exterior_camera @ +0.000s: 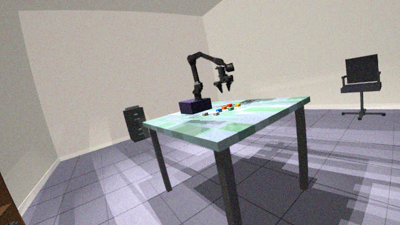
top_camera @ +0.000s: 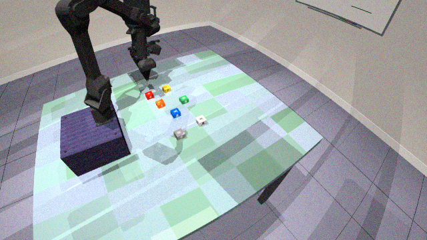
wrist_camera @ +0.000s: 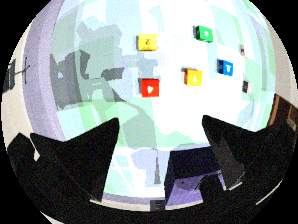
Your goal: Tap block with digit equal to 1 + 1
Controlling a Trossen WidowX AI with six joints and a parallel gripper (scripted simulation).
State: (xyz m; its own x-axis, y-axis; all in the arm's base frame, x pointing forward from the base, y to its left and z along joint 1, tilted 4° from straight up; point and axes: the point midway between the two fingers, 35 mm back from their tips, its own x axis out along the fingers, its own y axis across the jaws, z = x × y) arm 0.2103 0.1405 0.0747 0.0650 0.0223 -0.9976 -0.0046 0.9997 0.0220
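Now: gripper tip 100 mm short of the yellow block, 10 mm to the right of it and 120 mm above it. Also, from my gripper tip: red block (10 mm ahead, 10 mm to the left, 120 mm below); then orange block (30 mm ahead, 80 mm to the right, 120 mm below); then green block (130 mm ahead, 100 mm to the right, 120 mm below).
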